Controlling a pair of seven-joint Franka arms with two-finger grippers.
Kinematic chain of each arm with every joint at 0, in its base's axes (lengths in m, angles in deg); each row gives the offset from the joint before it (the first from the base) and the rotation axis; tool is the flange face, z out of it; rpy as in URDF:
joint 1: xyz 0 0 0.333 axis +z
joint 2: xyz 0 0 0 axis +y
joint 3: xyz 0 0 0.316 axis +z
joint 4: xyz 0.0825 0 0 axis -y
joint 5: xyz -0.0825 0 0.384 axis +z
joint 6: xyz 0 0 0 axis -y
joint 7: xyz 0.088 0 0 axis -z
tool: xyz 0 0 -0.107 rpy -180 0 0
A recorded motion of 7 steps. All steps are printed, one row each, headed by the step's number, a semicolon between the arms.
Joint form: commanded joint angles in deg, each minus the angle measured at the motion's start. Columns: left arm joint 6, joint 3, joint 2, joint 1, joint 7, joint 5, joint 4; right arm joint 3, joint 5, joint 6, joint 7, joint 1, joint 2, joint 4.
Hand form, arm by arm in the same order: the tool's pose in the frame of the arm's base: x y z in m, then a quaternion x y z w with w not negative. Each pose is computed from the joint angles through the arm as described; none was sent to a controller.
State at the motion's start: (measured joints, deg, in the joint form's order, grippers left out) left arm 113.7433 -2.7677 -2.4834 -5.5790 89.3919 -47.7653 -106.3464; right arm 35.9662 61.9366 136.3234 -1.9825 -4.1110 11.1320 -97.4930
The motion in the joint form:
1: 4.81 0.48 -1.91 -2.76 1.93 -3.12 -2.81; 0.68 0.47 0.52 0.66 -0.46 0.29 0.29
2: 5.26 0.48 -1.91 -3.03 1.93 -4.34 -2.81; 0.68 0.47 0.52 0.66 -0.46 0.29 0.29
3: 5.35 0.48 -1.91 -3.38 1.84 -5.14 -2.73; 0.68 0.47 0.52 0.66 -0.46 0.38 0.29
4: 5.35 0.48 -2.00 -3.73 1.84 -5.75 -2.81; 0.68 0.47 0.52 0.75 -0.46 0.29 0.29
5: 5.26 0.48 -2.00 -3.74 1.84 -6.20 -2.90; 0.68 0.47 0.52 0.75 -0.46 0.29 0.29
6: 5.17 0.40 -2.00 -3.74 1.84 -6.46 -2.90; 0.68 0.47 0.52 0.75 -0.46 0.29 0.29
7: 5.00 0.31 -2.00 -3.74 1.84 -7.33 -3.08; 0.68 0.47 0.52 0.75 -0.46 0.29 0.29
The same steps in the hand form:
1: 0.5490 -0.1447 0.5718 0.68797 -0.59714 0.34041 0.23291; 0.5683 0.3265 0.5587 -0.84567 0.04729 -0.07337 0.52652
2: 0.5491 -0.1473 0.5731 0.68741 -0.59164 0.34746 0.23812; 0.5683 0.3265 0.5587 -0.84567 0.04729 -0.07337 0.52652
3: 0.5485 -0.1510 0.5744 0.68589 -0.58920 0.35099 0.24330; 0.5686 0.3265 0.5578 -0.84569 0.04771 -0.07270 0.52654
4: 0.5471 -0.1546 0.5750 0.68398 -0.58837 0.35291 0.24789; 0.5683 0.3265 0.5587 -0.84563 0.04796 -0.07295 0.52658
5: 0.5469 -0.1551 0.5744 0.68397 -0.58638 0.35373 0.25145; 0.5683 0.3265 0.5587 -0.84563 0.04796 -0.07295 0.52658
6: 0.5465 -0.1561 0.5745 0.68332 -0.58588 0.35419 0.25372; 0.5683 0.3265 0.5587 -0.84563 0.04796 -0.07295 0.52658
7: 0.5458 -0.1577 0.5734 0.68292 -0.58241 0.35556 0.26075; 0.5683 0.3265 0.5587 -0.84563 0.04796 -0.07295 0.52658

